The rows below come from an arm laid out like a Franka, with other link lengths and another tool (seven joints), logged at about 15 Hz.
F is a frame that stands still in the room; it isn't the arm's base.
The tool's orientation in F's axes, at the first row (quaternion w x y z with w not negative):
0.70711, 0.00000, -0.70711, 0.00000
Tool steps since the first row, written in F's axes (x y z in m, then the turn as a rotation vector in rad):
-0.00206, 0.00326, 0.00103, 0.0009, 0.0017, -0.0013
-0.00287, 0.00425, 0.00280, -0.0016, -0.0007, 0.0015
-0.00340, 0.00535, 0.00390, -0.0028, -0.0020, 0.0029
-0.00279, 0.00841, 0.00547, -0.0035, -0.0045, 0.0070
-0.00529, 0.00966, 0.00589, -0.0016, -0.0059, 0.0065
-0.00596, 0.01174, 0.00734, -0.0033, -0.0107, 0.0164
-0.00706, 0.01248, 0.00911, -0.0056, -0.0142, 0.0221
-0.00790, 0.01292, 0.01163, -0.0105, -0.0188, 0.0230
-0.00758, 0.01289, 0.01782, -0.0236, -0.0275, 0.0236
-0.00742, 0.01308, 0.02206, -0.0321, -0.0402, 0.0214
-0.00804, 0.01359, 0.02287, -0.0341, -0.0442, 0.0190
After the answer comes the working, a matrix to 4 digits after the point.
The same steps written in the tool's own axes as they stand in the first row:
0.00103, 0.00326, 0.00206, -0.0013, 0.0017, -0.0009
0.00280, 0.00425, 0.00287, 0.0015, -0.0007, 0.0016
0.00390, 0.00535, 0.00340, 0.0029, -0.0020, 0.0028
0.00547, 0.00841, 0.00279, 0.0070, -0.0045, 0.0035
0.00589, 0.00966, 0.00529, 0.0065, -0.0059, 0.0016
0.00734, 0.01174, 0.00596, 0.0164, -0.0107, 0.0033
0.00911, 0.01248, 0.00706, 0.0221, -0.0142, 0.0056
0.01163, 0.01292, 0.00790, 0.0230, -0.0188, 0.0105
0.01782, 0.01289, 0.00758, 0.0236, -0.0275, 0.0236
0.02206, 0.01308, 0.00742, 0.0214, -0.0402, 0.0321
0.02287, 0.01359, 0.00804, 0.0190, -0.0442, 0.0341

The tool's axes in the first row as the columns of a matrix, in F's axes (rounded; the answer above uses it unrounded):
0.0000, 0.0000, -1.0000
0.0000, 1.0000, 0.0000
1.0000, 0.0000, 0.0000

